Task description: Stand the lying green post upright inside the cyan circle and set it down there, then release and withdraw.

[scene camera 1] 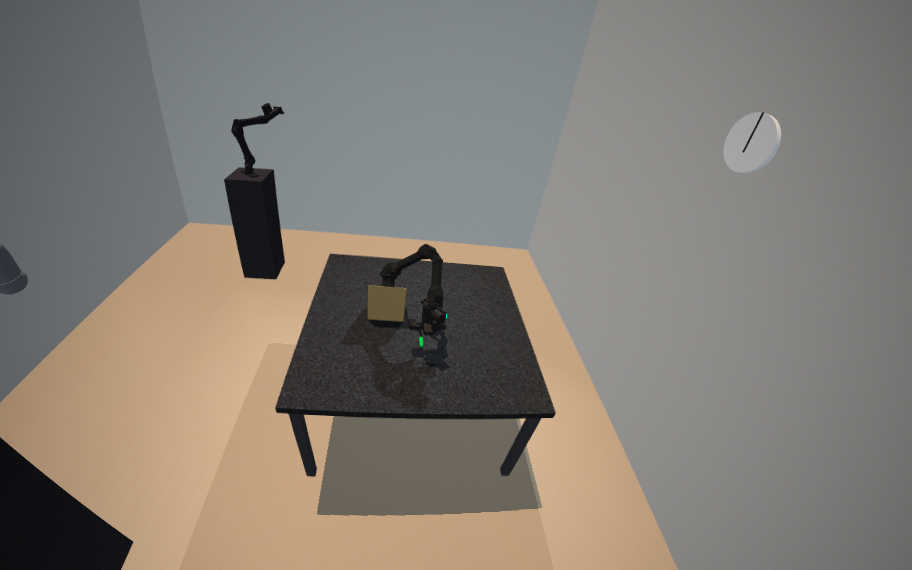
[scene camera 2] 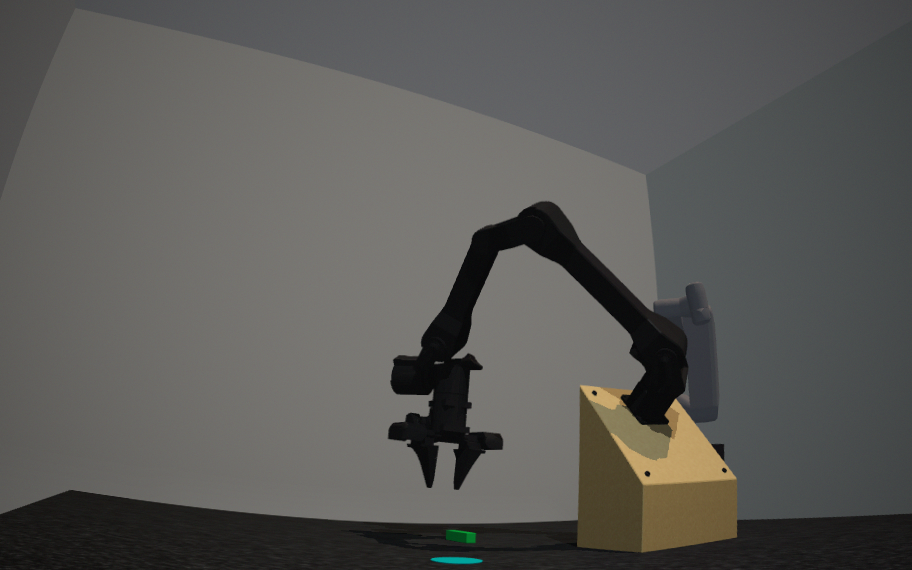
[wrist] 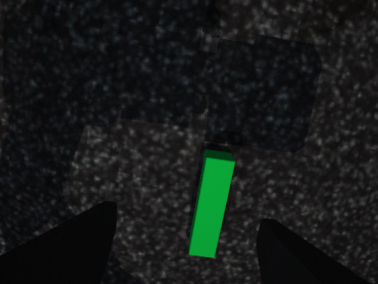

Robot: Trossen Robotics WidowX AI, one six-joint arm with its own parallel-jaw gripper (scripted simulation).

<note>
I see my gripper (scene camera 2: 443, 488) and a green post (wrist: 217, 170).
My gripper also shows in the wrist view (wrist: 188, 223).
</note>
